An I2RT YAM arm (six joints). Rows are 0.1 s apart.
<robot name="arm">
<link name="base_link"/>
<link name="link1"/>
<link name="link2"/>
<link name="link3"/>
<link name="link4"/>
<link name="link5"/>
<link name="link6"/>
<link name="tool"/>
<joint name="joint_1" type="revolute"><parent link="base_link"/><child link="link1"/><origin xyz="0.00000 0.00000 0.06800" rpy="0.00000 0.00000 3.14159"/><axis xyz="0 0 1"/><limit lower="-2.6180" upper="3.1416"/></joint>
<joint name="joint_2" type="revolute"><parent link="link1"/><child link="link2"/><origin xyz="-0.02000 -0.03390 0.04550" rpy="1.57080 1.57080 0.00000"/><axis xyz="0 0 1"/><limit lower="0.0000" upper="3.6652"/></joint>
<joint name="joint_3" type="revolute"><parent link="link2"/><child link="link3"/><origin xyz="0.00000 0.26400 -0.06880" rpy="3.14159 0.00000 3.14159"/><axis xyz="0 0 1"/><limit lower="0.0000" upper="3.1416"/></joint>
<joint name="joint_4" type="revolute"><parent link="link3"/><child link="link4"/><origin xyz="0.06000 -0.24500 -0.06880" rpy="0.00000 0.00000 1.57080"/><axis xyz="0 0 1"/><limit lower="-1.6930" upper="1.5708"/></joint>
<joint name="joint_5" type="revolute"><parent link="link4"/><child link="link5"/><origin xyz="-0.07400 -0.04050 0.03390" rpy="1.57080 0.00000 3.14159"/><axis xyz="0 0 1"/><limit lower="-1.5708" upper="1.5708"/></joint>
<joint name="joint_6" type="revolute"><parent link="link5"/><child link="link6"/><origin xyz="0.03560 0.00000 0.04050" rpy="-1.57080 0.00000 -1.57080"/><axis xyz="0 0 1"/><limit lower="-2.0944" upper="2.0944"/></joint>
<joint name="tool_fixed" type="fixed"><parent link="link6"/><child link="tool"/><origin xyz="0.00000 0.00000 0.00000" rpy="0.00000 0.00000 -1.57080"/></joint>
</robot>
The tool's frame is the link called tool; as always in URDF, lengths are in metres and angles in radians.
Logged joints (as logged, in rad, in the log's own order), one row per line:
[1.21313 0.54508 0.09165 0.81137 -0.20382 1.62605]
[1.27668 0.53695 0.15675 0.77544 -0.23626 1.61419]
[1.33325 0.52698 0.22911 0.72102 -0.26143 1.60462]
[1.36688 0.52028 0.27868 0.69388 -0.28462 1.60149]
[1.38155 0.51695 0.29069 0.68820 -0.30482 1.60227]
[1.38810 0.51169 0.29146 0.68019 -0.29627 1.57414]
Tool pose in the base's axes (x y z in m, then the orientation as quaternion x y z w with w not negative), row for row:
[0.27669 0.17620 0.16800 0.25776 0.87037 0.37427 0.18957]
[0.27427 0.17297 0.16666 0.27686 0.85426 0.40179 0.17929]
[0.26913 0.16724 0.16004 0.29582 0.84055 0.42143 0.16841]
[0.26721 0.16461 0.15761 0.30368 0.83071 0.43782 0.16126]
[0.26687 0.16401 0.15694 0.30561 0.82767 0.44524 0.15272]
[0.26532 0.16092 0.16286 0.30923 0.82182 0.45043 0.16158]
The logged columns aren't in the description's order. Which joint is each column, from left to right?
Columns, left to right: joint_6, joint_1, joint_4, joint_3, joint_5, joint_2.
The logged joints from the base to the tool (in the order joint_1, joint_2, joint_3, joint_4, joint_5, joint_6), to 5 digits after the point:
[0.54508 1.62605 0.81137 0.09165 -0.20382 1.21313]
[0.53695 1.61419 0.77544 0.15675 -0.23626 1.27668]
[0.52698 1.60462 0.72102 0.22911 -0.26143 1.33325]
[0.52028 1.60149 0.69388 0.27868 -0.28462 1.36688]
[0.51695 1.60227 0.68820 0.29069 -0.30482 1.38155]
[0.51169 1.57414 0.68019 0.29146 -0.29627 1.38810]

